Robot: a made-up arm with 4 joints.
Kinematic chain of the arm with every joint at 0, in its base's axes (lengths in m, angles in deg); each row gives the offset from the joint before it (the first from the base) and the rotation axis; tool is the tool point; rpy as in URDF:
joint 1: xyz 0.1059 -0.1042 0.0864 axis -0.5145 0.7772 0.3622
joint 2: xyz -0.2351 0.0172 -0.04 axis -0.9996 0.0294 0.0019
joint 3: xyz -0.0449 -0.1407 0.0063 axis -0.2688 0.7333 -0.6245
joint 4: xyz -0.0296 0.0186 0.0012 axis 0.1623 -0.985 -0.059
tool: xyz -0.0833 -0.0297 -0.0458 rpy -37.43 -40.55 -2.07
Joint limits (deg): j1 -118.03..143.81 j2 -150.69..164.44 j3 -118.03..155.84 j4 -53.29..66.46
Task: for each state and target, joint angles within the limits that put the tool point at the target. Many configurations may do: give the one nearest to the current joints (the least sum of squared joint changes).
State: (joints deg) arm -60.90 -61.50 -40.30 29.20
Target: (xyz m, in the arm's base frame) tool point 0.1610 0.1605 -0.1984
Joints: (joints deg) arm -74.28 -49.61 -38.90 19.01
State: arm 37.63 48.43 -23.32 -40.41
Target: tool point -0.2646 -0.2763 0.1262
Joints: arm 0.55 37.86 -36.86 -24.04
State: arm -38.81 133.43 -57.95 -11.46
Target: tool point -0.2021 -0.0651 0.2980
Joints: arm 8.12 119.28 -56.62 -18.66
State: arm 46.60 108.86 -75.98 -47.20
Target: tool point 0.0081 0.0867 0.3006
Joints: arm 76.53 146.20 -116.95 -44.17
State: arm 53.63 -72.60 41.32 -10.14
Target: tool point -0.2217 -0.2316 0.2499
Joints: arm 47.38 -85.20 66.89 3.16
